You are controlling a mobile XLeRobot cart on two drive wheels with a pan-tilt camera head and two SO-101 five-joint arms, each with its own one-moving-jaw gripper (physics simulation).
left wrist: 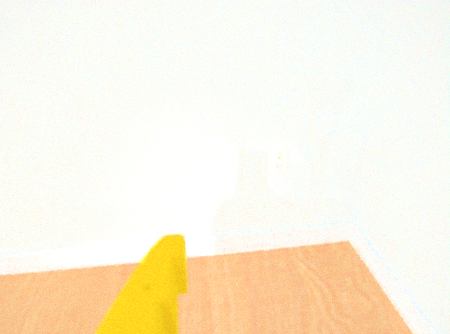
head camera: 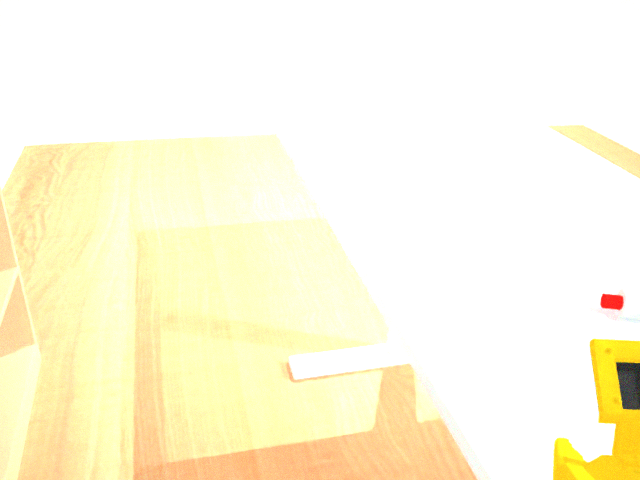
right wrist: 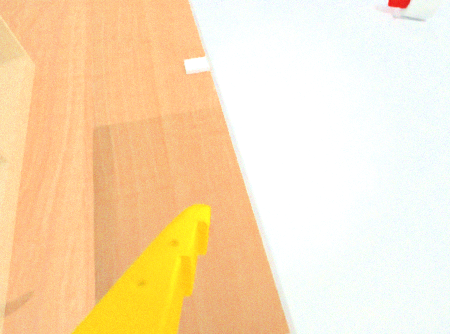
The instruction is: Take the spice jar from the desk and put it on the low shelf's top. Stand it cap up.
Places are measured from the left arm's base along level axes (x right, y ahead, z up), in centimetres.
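Pixels of known places: left hand at its tool point: (left wrist: pixel 185 255); right hand at its tool point: (head camera: pixel 565 445) (right wrist: pixel 209 223).
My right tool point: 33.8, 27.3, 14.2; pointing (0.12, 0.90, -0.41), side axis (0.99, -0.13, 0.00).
Observation:
Behind a point stands the place of what it marks, as x, y, z.
The spice jar, with a red cap (head camera: pixel 612 301) {63.6, 67.1, -2.9} (right wrist: pixel 398 3) {63.5, 66.9, -3.4} and a pale, washed-out body, is on the white desk (head camera: pixel 496 320) {46.5, 66.5, -5.5} (right wrist: pixel 320 200) {44.8, 35.6, -5.5}, at the right of the head view and cut by the top edge of the right wrist view. It appears to lie on its side. A pale wood shelf unit (head camera: pixel 25 382) {-50.4, 123.5, -69.6} (right wrist: pixel 24 105) {-47.8, 112.0, -73.6} shows in part at the left edge; its top does not show. My right gripper (right wrist: pixel 211 212) {33.8, 27.3, 14.2} is open and empty, over the floor beside the desk edge, well short of the jar. My left gripper (left wrist: pixel 186 240) {5.2, -24.1, 12.1} is open, away from jar and shelf.
Wood floor (head camera: pixel 206 289) {-7.7, 180.8, -77.5} (left wrist: pixel 260 290) {1.3, -110.2, -77.5} (right wrist: pixel 140 80) {0.1, 129.8, -77.5} runs between shelf and desk. A white bar (head camera: pixel 341 360) (right wrist: pixel 196 65) juts out at the desk's side edge. The left wrist view faces a white wall (left wrist: pixel 125 125) {46.7, -125.0, -19.9}. Part of my yellow right arm (head camera: pixel 607 382) {32.4, 24.3, 22.3} shows at the lower right.

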